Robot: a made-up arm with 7 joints.
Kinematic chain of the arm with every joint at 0, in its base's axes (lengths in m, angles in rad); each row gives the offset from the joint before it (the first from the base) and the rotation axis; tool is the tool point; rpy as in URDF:
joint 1: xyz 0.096 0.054 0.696 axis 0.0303 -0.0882 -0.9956
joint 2: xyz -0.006 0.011 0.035 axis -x
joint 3: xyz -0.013 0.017 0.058 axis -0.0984 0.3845 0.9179
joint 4: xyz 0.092 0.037 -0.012 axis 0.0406 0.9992 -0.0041
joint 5: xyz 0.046 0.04 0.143 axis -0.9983 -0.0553 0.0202
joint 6: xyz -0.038 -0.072 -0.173 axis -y
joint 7: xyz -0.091 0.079 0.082 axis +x
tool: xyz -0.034 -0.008 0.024 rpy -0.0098 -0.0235 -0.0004
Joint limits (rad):
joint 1: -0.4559..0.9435
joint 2: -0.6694..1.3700
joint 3: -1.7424..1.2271
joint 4: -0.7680..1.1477
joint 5: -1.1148..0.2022
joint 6: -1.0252..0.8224
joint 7: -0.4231..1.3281
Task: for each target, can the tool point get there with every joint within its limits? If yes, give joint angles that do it. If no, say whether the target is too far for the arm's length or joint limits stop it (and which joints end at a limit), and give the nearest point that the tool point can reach.
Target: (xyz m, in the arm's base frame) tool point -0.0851 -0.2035 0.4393
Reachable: no: joint limits stop it (at a limit: joint 1, joint 2, joint 4, joint 6, joint 7) | nearest point -0.0587 -0.0264 0.5479 | short by 0.209 m
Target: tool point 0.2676 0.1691 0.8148
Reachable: yes | joints 0.8238 1.1206 -0.9726 -0.1677 -0.7748 -0.8371 0.1242
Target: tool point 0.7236 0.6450 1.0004
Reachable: no: too far | nearest point 0.3557 0.3008 0.8414 | short by 0.528 m
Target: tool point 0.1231 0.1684 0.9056
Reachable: yes | joints 0.4214 -0.1104 -0.1431 0.6593 -0.3972 0.3445 0.6305
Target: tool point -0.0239 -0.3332 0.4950
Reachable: no: joint limits stop it (at a limit: joint 2, joint 3, joint 4, joint 5, joint 6, joint 7) | nearest point 0.0078 -0.1964 0.7421 | short by 0.284 m
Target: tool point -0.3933 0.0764 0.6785
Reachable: no: joint limits stop it (at a limit: joint 1, joint 2, joint 5, joint 6, joint 7) | nearest point -0.2150 0.0931 0.6973 | short by 0.180 m
